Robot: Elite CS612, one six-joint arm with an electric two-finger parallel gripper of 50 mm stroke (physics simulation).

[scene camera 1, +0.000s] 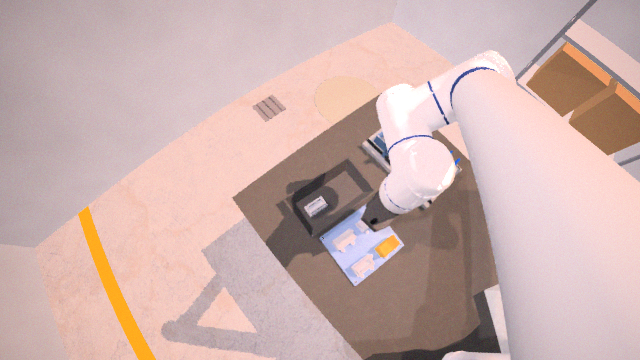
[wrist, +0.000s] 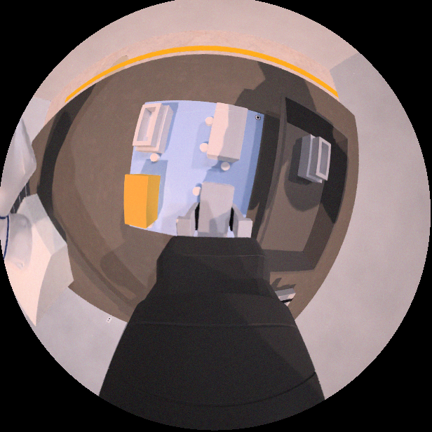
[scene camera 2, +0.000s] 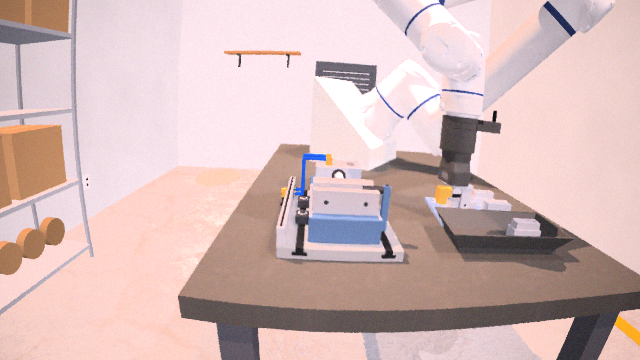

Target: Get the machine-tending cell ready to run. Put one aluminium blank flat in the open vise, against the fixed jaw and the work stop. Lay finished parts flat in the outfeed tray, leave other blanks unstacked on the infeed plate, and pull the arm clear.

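Places are measured from the arm's base along level axes (x ahead, y left, z up), in centimetres.
Pixels of known places: arm's base, link origin: [scene camera 2: 369,120].
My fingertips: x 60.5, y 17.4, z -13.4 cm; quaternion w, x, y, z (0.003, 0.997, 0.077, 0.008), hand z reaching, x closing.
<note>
For each thing: its middle in the pictures, then the offset to it from my fingertips. "pt": a spot on its surface instead.
- plain aluminium blank, body centre: [scene camera 2: 460,207] [scene camera 1: 367,221] dx -0.1, dy +0.5, dz +0.9 cm
- blue infeed plate, body centre: [scene camera 2: 470,212] [scene camera 1: 362,242] dx -4.2, dy +4.8, dz -1.3 cm
- plain blank, body centre: [scene camera 2: 495,209] [scene camera 1: 343,239] dx -0.3, dy +9.3, dz +0.9 cm
- pocketed finished part, body centre: [scene camera 2: 481,198] [scene camera 1: 363,265] dx -9.3, dy +9.2, dz +0.9 cm
- pocketed part, body centre: [scene camera 2: 524,229] [scene camera 1: 316,206] dx +12.2, dy +10.1, dz +1.3 cm
- dark outfeed tray, surface spot: [scene camera 2: 515,244] pt dx +18.0, dy +5.4, dz +0.7 cm
- vise, body centre: [scene camera 2: 337,199] [scene camera 1: 415,154] dx +7.4, dy -26.1, dz +3.3 cm
- orange block, body centre: [scene camera 2: 448,195] [scene camera 1: 387,246] dx -9.3, dy +0.3, dz +0.9 cm
- blue bracket, surface spot: [scene camera 2: 303,172] pt dx +0.6, dy -33.3, dz +6.1 cm
My gripper [scene camera 2: 461,196] [wrist: 213,211] is shut on a plain aluminium blank [scene camera 1: 362,226] [wrist: 217,197], low at one end of the blue infeed plate [scene camera 1: 357,253] [scene camera 2: 434,206] [wrist: 182,130]. Another plain blank [scene camera 1: 344,240] [scene camera 2: 497,205] [wrist: 227,131] lies on the plate, apart from it. A pocketed finished part [scene camera 1: 363,266] [wrist: 150,127] also lies there. Another pocketed part [scene camera 1: 316,206] [scene camera 2: 523,227] [wrist: 315,159] lies in the dark outfeed tray [scene camera 2: 515,244] [wrist: 332,200]. The vise [scene camera 2: 345,229] stands apart; its jaw gap is largely hidden, and the arm covers much of it in scene camera 1.
An orange block [scene camera 1: 387,246] [scene camera 2: 443,194] [wrist: 141,200] sits on the infeed plate, with small white pegs [wrist: 204,147] near the parts. A blue bracket [scene camera 2: 303,172] rises beside the vise. The tray's raised walls stand close beside the plate. A white cabinet [scene camera 2: 327,125] stands behind.
</note>
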